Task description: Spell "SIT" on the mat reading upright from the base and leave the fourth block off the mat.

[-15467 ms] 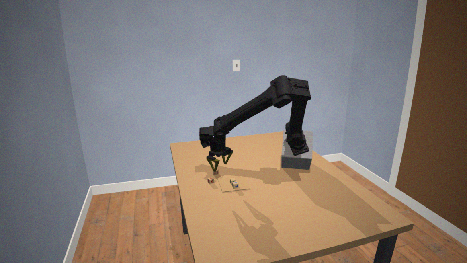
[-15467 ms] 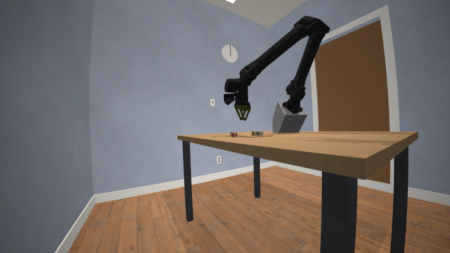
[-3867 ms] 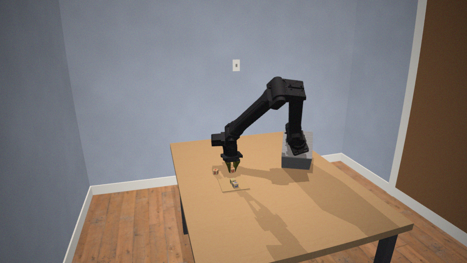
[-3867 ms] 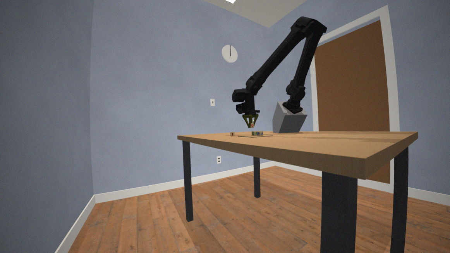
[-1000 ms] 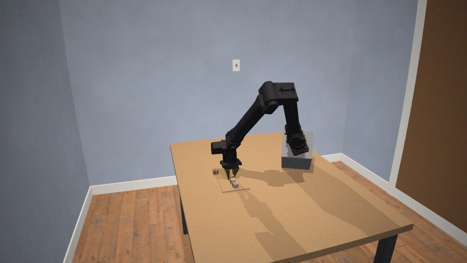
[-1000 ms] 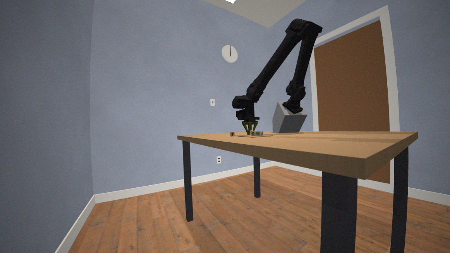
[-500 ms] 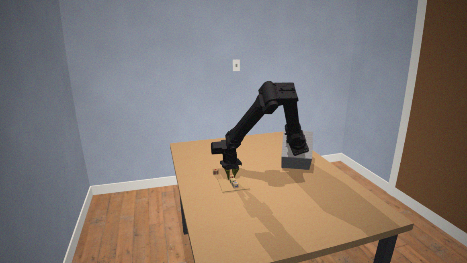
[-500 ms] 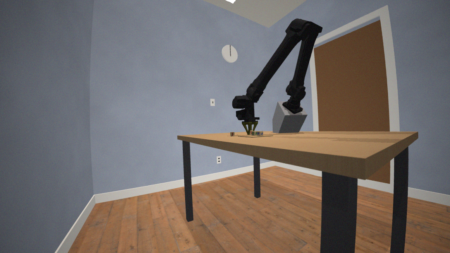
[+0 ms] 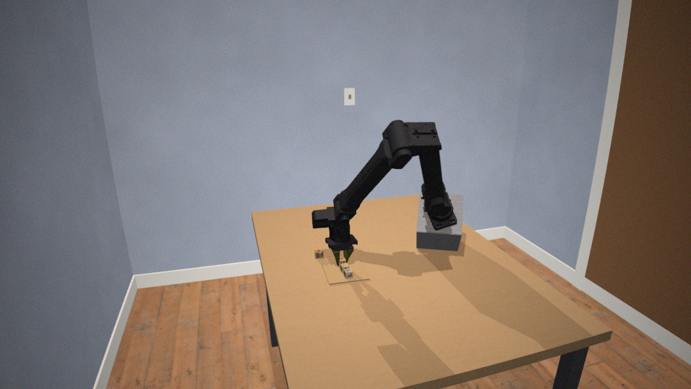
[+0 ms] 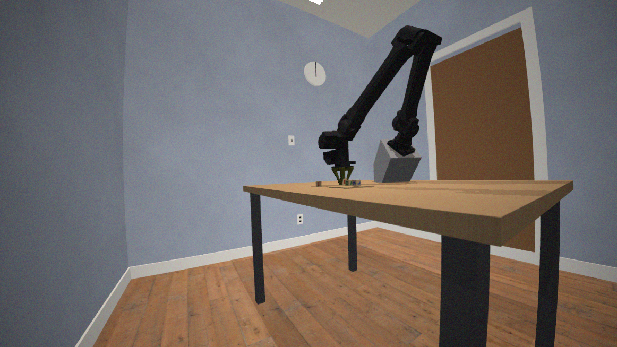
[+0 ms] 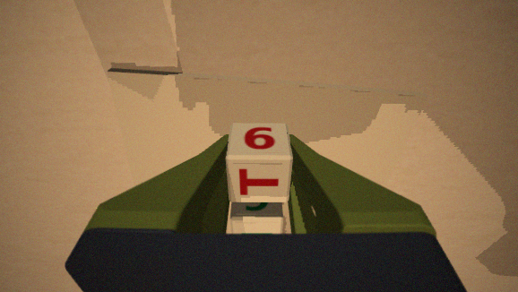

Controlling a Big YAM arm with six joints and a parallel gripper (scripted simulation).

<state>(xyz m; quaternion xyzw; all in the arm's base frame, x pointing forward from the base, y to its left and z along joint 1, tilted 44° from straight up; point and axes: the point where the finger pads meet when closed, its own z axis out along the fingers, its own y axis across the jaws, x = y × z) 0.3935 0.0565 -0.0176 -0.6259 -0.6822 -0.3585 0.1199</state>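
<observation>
The T block lies right at my hand. Also, from my hand: green-lettered block (1 cm behind, 4 cm to the left); tan mat (1 cm behind, 4 cm to the left, 1 cm below).
</observation>
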